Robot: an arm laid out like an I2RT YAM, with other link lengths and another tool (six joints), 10 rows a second.
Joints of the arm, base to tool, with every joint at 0 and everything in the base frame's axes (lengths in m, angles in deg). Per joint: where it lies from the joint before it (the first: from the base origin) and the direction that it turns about. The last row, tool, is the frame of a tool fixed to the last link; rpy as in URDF.
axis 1: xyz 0 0 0.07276 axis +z
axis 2: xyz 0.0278 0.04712 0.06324 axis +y
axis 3: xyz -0.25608 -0.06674 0 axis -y
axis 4: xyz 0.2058 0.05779 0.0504 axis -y
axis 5: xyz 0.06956 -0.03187 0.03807 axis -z
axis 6: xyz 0.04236 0 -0.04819 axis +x
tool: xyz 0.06 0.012 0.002 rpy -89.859 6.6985 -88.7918
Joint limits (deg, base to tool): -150..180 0..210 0..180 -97..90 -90..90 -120..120
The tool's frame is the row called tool.
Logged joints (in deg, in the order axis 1, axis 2, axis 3, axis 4, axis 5, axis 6), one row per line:
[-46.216 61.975 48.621 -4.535 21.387 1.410]
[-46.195 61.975 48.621 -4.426 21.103 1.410]
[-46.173 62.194 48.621 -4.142 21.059 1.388]
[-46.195 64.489 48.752 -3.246 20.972 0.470]
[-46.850 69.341 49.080 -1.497 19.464 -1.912]
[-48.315 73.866 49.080 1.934 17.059 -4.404]
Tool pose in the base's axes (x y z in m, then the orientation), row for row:
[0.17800 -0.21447 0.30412 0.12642 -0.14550 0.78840 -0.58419]
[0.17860 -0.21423 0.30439 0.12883 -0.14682 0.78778 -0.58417]
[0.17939 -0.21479 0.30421 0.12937 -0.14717 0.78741 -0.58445]
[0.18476 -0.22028 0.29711 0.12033 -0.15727 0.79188 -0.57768]
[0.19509 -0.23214 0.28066 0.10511 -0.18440 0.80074 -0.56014]
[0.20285 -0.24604 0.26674 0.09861 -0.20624 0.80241 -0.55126]
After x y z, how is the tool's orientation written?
As a quaternion, w x y z.
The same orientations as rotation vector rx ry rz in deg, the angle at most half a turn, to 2 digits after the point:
[-24.27 131.51 -97.45]
[-24.46 131.23 -97.31]
[-24.51 131.13 -97.33]
[-26.33 132.56 -96.70]
[-31.14 135.22 -94.59]
[-34.96 136.01 -93.44]

